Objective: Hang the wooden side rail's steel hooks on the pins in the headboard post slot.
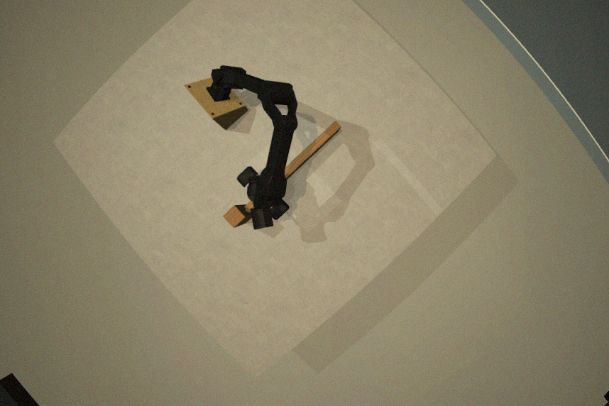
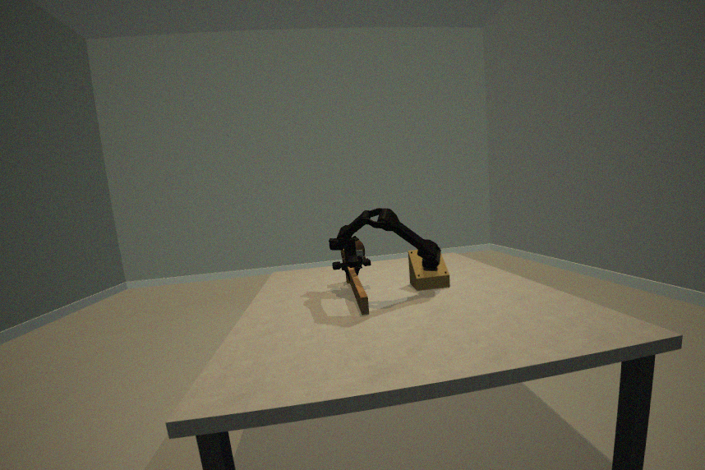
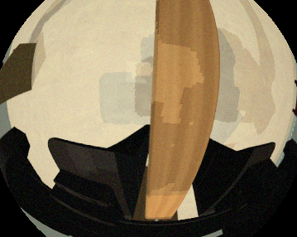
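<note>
The headboard post is 2 cm ahead of my gripper tip, 11 cm to the right of it and 4 cm above it.
</note>
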